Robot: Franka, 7 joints.
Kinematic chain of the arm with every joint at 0, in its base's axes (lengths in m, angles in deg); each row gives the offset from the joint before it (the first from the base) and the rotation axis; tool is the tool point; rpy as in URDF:
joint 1: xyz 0 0 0.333 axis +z
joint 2: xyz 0 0 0 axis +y
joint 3: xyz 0 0 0.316 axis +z
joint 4: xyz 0.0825 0 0 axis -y
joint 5: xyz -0.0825 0 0.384 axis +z
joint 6: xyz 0 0 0 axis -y
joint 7: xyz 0.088 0 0 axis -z
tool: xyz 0 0 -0.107 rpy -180 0 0
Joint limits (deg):
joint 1: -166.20..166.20
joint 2: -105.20..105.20
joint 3: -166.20..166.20
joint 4: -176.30..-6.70
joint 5: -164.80..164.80
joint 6: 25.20..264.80
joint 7: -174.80..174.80
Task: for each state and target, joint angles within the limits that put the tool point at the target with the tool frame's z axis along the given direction. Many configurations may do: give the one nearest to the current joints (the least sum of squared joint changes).
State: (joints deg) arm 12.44 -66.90 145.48 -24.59 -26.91 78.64 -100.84
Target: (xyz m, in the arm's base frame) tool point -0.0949 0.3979 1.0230 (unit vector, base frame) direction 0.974 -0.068 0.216
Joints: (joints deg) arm -33.72 -28.05 98.19 -27.59 -65.56 88.94 -100.84
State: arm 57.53 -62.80 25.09 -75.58 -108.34 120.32 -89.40
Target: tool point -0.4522 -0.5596 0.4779 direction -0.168 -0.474 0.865
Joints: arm 99.25 -105.20 66.62 -87.86 -102.78 127.29 -89.40
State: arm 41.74 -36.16 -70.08 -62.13 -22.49 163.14 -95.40
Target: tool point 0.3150 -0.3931 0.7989 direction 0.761 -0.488 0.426
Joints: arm 36.65 -28.55 -68.44 -105.26 -16.59 209.22 -95.40
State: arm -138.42 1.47 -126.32 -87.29 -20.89 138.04 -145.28
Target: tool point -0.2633 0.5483 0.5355 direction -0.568 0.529 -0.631
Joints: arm -146.44 -22.91 -91.11 -115.55 -13.84 164.37 -145.28
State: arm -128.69 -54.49 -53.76 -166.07 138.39 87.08 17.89
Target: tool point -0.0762 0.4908 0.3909 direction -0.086 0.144 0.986
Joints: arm -161.12 -59.47 -104.12 -134.80 108.65 68.35 17.89
